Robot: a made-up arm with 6 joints.
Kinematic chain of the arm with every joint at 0, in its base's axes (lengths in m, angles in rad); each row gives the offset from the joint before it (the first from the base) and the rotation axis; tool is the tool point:
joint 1: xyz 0 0 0.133 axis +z
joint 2: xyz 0 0 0 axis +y
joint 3: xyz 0 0 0.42 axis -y
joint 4: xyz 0 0 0 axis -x
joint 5: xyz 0.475 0 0 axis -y
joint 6: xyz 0 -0.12 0 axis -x
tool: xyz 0 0 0
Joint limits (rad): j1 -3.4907..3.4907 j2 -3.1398..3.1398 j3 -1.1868..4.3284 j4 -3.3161..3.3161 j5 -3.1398..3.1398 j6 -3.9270..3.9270
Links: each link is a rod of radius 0.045 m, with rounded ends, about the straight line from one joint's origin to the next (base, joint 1, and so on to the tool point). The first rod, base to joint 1, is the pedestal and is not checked.
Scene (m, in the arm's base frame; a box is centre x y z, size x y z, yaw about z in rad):
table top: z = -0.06
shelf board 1: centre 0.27 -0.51 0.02 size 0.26 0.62 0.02 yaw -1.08
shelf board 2: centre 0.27 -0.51 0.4 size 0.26 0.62 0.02 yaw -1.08
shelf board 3: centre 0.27 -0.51 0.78 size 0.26 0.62 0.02 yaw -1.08
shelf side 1: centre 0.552 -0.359 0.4 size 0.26 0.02 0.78 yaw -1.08
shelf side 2: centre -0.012 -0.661 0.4 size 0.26 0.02 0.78 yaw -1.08
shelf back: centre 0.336 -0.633 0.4 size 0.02 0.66 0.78 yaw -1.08
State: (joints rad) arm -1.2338 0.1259 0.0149 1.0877 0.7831 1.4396
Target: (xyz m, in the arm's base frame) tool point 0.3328 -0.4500 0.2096
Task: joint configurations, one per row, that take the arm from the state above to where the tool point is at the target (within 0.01 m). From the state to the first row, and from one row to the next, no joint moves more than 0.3 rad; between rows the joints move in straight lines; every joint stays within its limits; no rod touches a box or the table.
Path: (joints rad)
1: -1.2752 -0.1268 -0.2058 1.0518 0.7831 1.4396
2: -1.3165 -0.3796 -0.4266 1.0160 0.7831 1.4396
3: -1.0945 -0.2884 -0.6535 1.0590 0.7831 1.4396
4: -0.8725 -0.1973 -0.8803 1.1020 0.7831 1.4396
5: -0.6505 -0.1061 -1.1072 1.1450 0.7831 1.4396
6: -0.7138 0.0742 -0.8927 1.1364 0.7831 1.4396
7: -0.7771 0.2544 -0.6782 1.1279 0.7831 1.4396
8: -0.8403 0.4347 -0.4636 1.1194 0.7831 1.4396

